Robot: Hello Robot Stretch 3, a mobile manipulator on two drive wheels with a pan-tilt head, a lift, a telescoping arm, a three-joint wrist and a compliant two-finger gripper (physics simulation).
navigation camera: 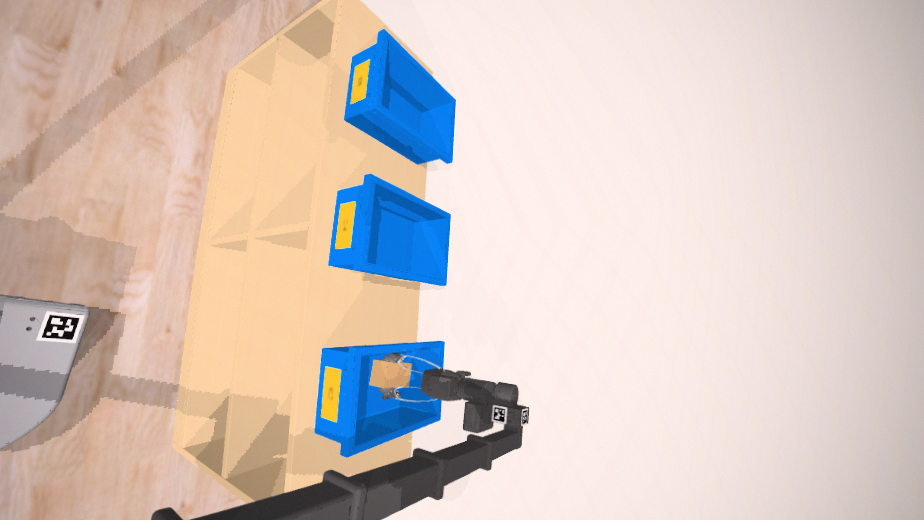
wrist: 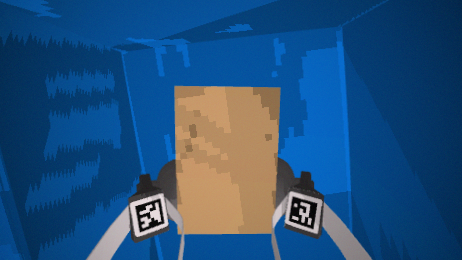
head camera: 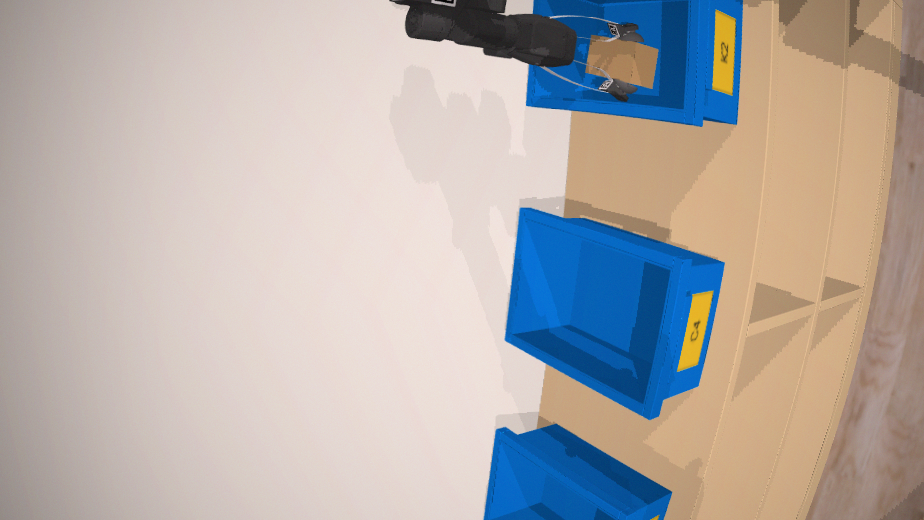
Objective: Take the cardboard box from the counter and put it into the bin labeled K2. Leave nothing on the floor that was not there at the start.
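Frame: origin at the robot's base, x right, y ahead, z up, level; metres.
Seen in the pictures: gripper, between the fingertips: (navigation camera: pixel 382 373) (head camera: pixel 636 64).
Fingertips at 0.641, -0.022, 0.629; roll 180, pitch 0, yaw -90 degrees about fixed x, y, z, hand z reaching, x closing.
A point is followed by its place in that frame, as x, y, z.
The tan cardboard box (head camera: pixel 620 61) {0.640, -0.020, 0.663} (navigation camera: pixel 390 375) {0.632, -0.023, 0.663} (wrist: pixel 227 130) is between the two fingertips of my gripper (head camera: pixel 627 61) {0.641, -0.022, 0.629} (navigation camera: pixel 391 376) {0.641, -0.022, 0.629} (wrist: pixel 225 178) {0.641, -0.022, 0.629}, which is shut on it. In the wrist view both fingertips press its sides, and blue bin walls surround it. The blue bin labeled K2 (head camera: pixel 695 103) {0.453, 0.014, 0.729} (navigation camera: pixel 347 413) {0.464, -0.082, 0.723} (wrist: pixel 320 100) stands on the wooden shelf unit, with its yellow label (head camera: pixel 724 51) {0.475, -0.061, 0.653} (navigation camera: pixel 331 394) {0.475, -0.060, 0.655} at the front. The box and fingertips are within the bin's opening. Whether the box touches the bin's bottom cannot be told.
Blue bin C4 (head camera: pixel 666 329) {0.425, 0.271, 0.730} (navigation camera: pixel 365 223) {0.419, 0.280, 0.730} stands beside K2, and another blue bin (head camera: pixel 581 462) {0.543, 0.562, 0.665} (navigation camera: pixel 387 139) {0.513, 0.559, 0.638} stands beyond it on the shelf unit (head camera: pixel 620 161) {0.659, 0.126, 0.610} (navigation camera: pixel 303 310) {0.407, 0.098, 0.606}. My dark arm (navigation camera: pixel 394 481) {0.310, -0.088, 0.984} extends at the K2 end. My grey base (navigation camera: pixel 32 381) {0.116, -0.113, 0.160} stands on the wood floor.
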